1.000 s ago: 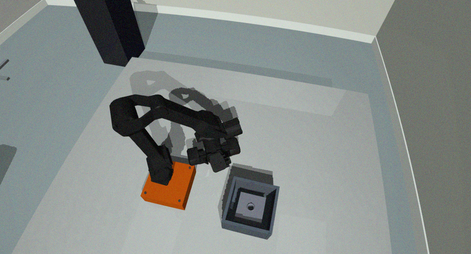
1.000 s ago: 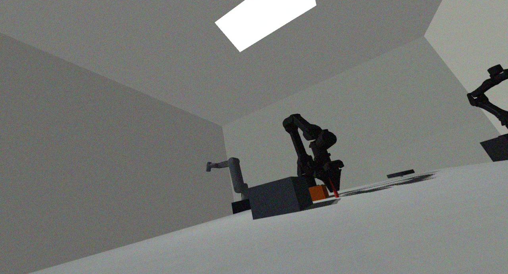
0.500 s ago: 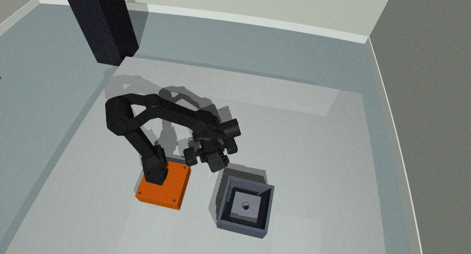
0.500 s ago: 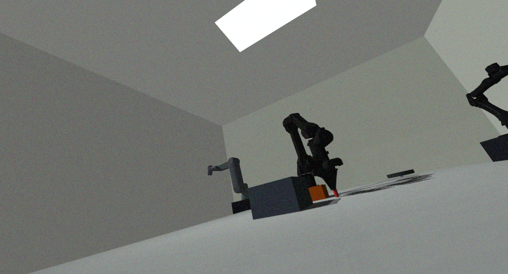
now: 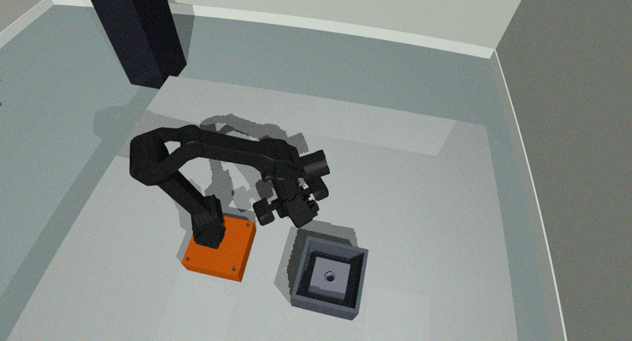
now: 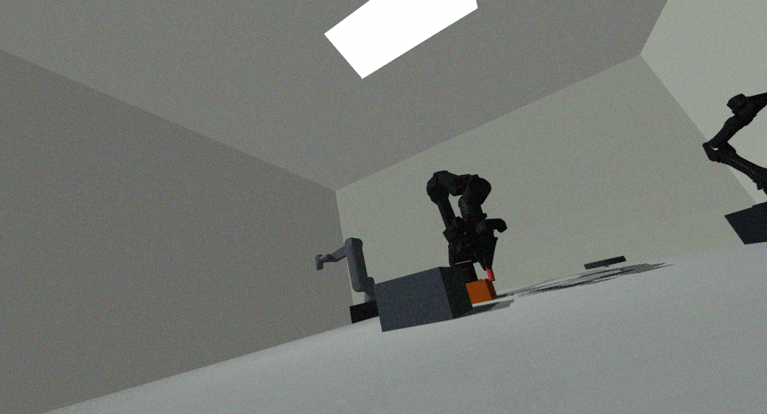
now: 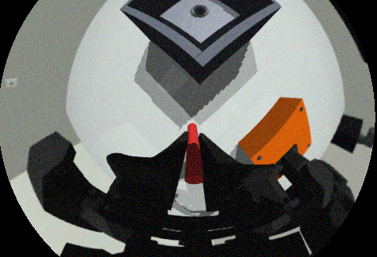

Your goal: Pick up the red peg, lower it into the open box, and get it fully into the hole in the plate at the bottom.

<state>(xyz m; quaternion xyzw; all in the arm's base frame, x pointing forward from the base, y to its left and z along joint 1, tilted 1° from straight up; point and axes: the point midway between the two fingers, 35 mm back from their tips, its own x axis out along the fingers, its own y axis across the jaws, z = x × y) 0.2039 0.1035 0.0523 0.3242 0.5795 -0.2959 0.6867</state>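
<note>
Now: gripper tip 130 mm to the left of the grey box, 120 mm short of it and 50 mm above it. The rest, counted from my gripper tip: red peg (10 mm above).
</note>
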